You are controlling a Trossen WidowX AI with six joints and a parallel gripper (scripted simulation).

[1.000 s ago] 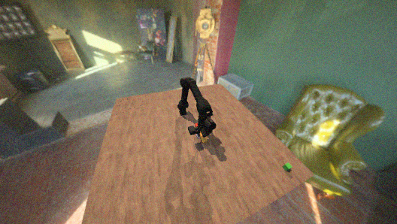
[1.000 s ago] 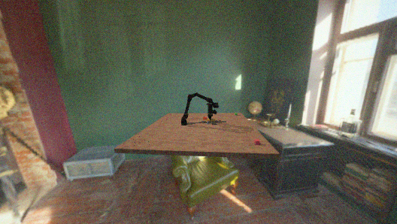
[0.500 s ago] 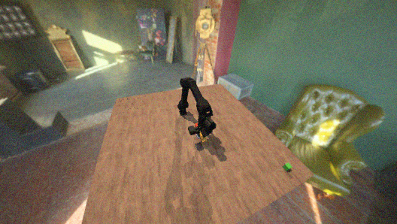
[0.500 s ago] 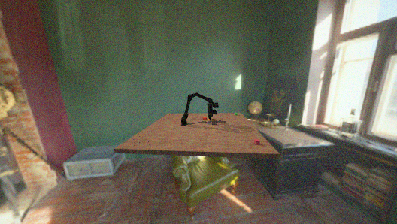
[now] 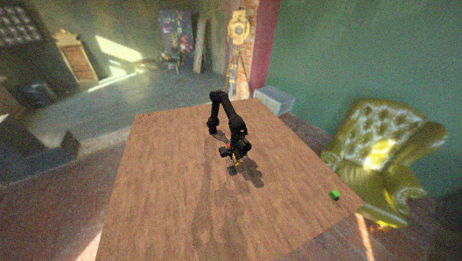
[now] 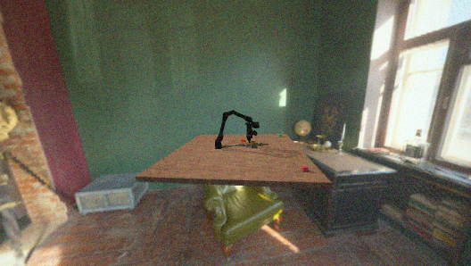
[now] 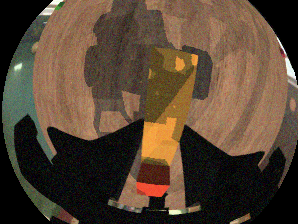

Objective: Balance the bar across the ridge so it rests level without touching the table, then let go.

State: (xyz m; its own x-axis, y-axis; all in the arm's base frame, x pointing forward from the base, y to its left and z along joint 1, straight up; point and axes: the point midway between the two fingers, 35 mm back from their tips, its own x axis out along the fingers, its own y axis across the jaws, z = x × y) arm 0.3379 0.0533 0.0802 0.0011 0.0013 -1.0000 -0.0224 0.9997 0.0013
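Now: the bar 40 mm behind my gripper tip and 10 mm above it. From my gripper tip the other things lie so: small green cube: 400 mm ahead, 450 mm to the left, 30 mm below; then small red cube: 400 mm ahead, 550 mm to the right, 30 mm below.
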